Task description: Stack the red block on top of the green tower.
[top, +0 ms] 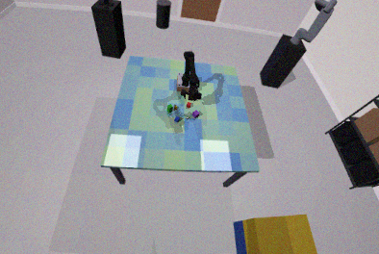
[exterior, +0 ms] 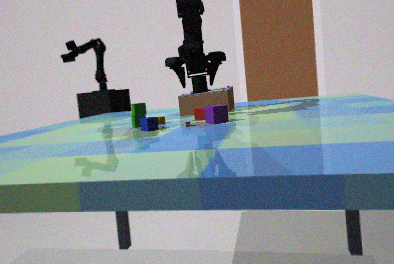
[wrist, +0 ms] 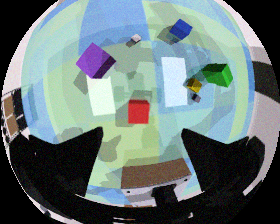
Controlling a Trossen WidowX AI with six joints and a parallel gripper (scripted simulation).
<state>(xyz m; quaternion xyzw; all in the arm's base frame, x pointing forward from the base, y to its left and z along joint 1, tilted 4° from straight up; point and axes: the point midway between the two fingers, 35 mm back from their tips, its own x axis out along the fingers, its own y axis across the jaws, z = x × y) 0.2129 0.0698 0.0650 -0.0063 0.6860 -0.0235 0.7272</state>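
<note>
My gripper tip is 9 cm above the red block. From my gripper tip the other things lie so: small yellow block: 12 cm to the right, 9 cm below, 5 cm ahead; then blue block: 18 cm ahead, 9 cm below, 8 cm to the right; then purple block: 9 cm ahead, 8 cm to the left, 8 cm below.
</note>
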